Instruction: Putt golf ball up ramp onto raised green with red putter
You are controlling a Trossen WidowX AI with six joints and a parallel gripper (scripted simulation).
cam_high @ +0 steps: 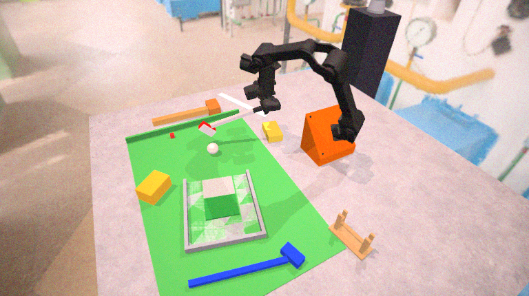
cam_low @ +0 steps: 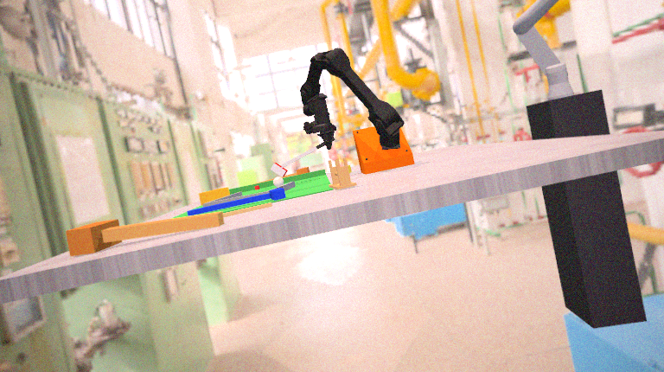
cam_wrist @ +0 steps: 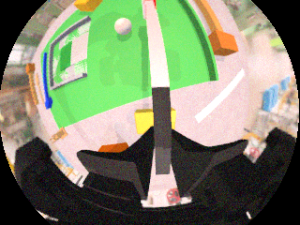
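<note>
The red putter lies 12 cm ahead of my gripper tip, 1 cm to the right of it and 1 cm below it. Also, from my gripper tip: green mat 25 cm ahead, 20 cm to the left, 11 cm below; then white golf ball 22 cm ahead, 4 cm to the left, 9 cm below; then wooden stand 5 cm behind, 52 cm to the left, 7 cm below.
</note>
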